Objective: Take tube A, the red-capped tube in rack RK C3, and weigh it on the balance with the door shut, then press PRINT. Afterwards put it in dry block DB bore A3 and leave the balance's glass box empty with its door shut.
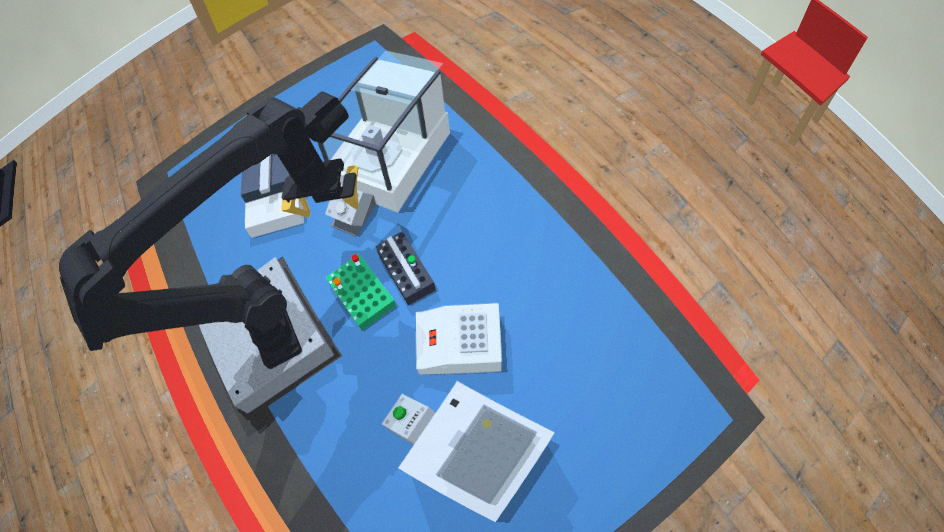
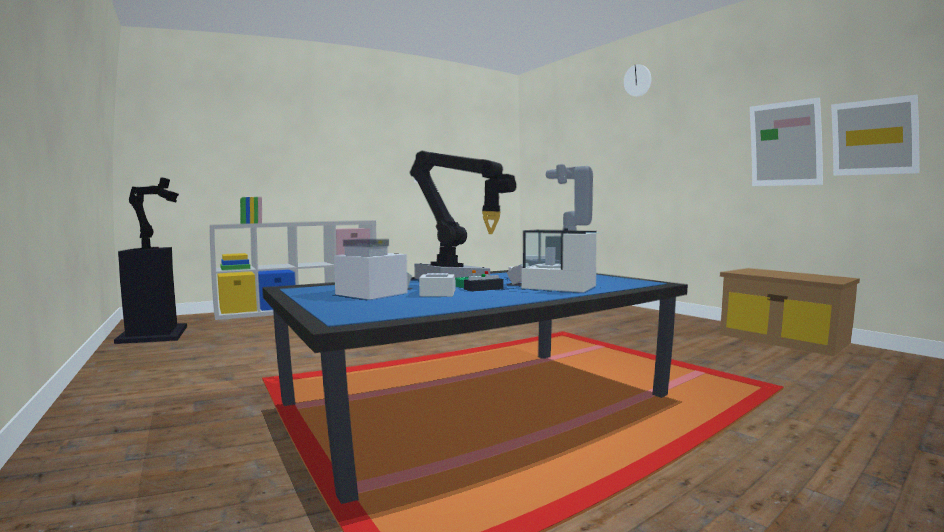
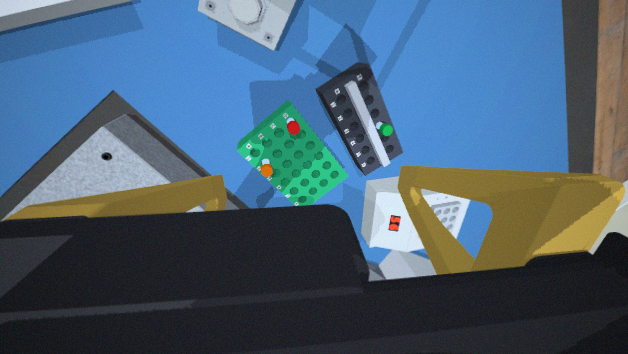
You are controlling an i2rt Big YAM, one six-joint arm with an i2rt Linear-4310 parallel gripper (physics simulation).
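My gripper (image 1: 329,210) (image 2: 490,229) (image 3: 314,181) is open and empty, high above the table near the front of the balance. The red-capped tube (image 1: 354,258) (image 3: 293,128) stands in the green rack (image 1: 378,315) (image 3: 267,125), in the corner hole by the end label. The balance (image 1: 432,132) (image 2: 578,261) has a glass box; a small grey block (image 1: 372,134) stands on its pan inside. I cannot tell whether its door is shut. A grey box with a round button (image 1: 341,208) stands before the balance. A white unit (image 1: 446,356) (image 3: 372,212) with a red display and a grid of bores looks like the dry block.
An orange-capped tube (image 1: 337,281) (image 3: 266,170) stands in the green rack. A dark rack (image 1: 426,290) (image 3: 367,167) beside it holds a green-capped tube (image 1: 411,259) (image 3: 386,130). A white device (image 1: 267,221) stands left of the balance. A large lidded box (image 1: 423,456) stands at the far end.
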